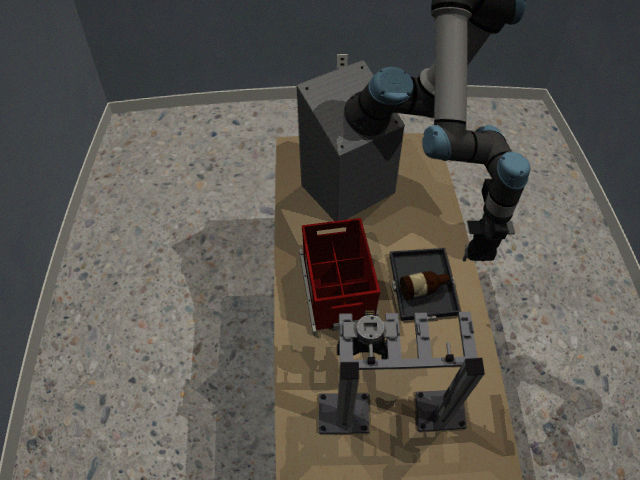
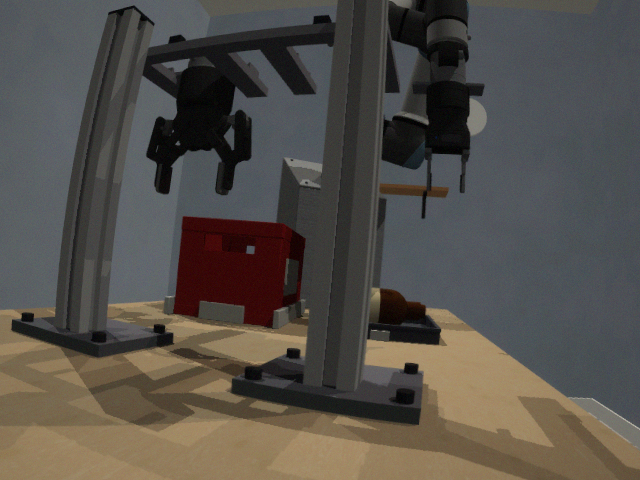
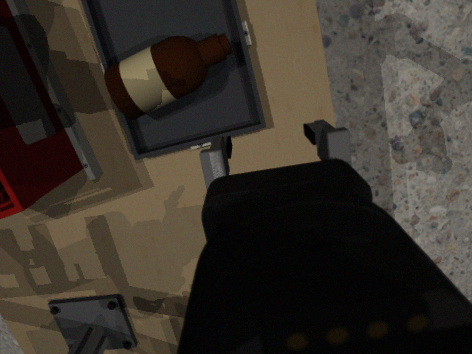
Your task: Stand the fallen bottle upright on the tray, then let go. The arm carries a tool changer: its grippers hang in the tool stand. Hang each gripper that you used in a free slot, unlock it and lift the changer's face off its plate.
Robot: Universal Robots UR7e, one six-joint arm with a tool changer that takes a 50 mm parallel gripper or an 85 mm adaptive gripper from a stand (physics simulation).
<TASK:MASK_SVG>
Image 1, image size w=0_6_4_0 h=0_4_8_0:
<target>brown bottle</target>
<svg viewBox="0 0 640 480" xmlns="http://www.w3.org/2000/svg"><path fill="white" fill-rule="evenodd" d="M449 275L437 275L432 271L426 271L401 277L400 288L402 295L407 300L435 293L440 285L447 284L450 281Z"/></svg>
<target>adaptive gripper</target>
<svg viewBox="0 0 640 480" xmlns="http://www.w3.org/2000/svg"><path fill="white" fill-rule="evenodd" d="M343 322L343 338L353 338L353 355L363 352L369 353L369 344L372 344L373 353L381 355L382 359L388 358L387 340L385 338L397 338L396 322L383 322L379 317L375 316L375 310L365 310L364 316L357 322Z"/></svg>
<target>parallel gripper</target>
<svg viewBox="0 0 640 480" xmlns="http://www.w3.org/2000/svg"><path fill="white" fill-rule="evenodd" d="M507 222L507 227L510 228L507 235L515 235L513 222ZM482 219L479 221L467 221L469 233L474 235L473 239L465 244L463 261L466 261L467 258L471 261L493 261L496 257L497 248L502 239L492 239L492 234L483 228L481 224Z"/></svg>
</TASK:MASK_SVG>
